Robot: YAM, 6 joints.
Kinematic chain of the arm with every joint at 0, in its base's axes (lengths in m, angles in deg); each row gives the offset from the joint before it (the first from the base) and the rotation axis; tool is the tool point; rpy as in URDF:
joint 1: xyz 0 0 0.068 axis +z
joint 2: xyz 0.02 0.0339 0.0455 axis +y
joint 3: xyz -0.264 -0.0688 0 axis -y
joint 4: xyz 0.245 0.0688 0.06 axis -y
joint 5: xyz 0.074 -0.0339 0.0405 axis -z
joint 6: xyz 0.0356 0 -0.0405 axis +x
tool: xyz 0 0 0 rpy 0 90 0
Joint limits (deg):
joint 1: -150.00..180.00
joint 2: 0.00..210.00
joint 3: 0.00..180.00
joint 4: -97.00..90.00
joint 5: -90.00..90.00
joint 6: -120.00..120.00
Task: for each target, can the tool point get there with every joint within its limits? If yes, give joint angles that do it. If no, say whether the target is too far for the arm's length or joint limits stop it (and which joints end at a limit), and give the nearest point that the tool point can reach.
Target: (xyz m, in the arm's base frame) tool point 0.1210 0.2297 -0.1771
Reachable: yes | joints 59.68 174.29 48.94 75.50 -18.89 -46.07
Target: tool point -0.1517 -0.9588 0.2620
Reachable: no: too far | nearest point -0.0998 -0.6305 0.2101 | short by 0.336 m
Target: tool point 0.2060 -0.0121 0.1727
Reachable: yes | joints 5.51 69.92 29.43 -16.32 63.23 66.16
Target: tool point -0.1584 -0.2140 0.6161
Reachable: yes | joints 47.02 65.28 161.06 68.63 57.40 -41.39
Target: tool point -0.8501 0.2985 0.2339
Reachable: no: too far | nearest point -0.6039 0.2121 0.1982 | short by 0.263 m
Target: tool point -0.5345 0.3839 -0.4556
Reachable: no: too far | nearest point -0.4029 0.2893 -0.2826 | short by 0.237 m
